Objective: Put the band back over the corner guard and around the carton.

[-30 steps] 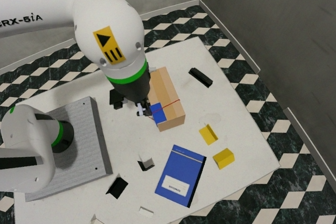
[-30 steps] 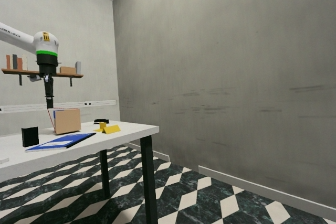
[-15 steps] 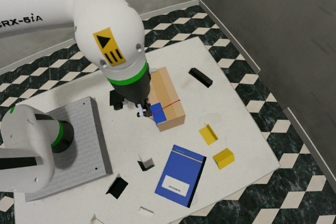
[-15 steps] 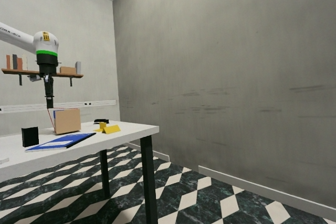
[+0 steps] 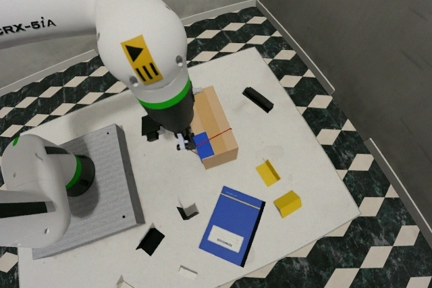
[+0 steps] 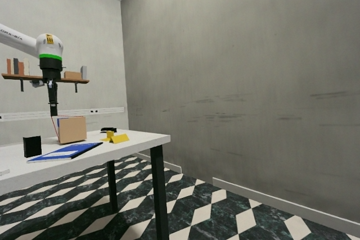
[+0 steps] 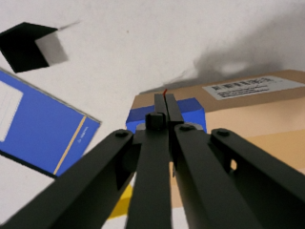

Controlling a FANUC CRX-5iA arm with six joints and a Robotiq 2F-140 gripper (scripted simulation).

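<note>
Right now my hand is 6 cm above the blue corner guard and 3 cm short of it. The rest, counted from my hand: blue book 25 cm to the right, 19 cm below, 4 cm ahead; then small white piece 34 cm to the right, 18 cm below, 15 cm behind; then carton 11 cm below, 8 cm to the left, 8 cm ahead.
</note>
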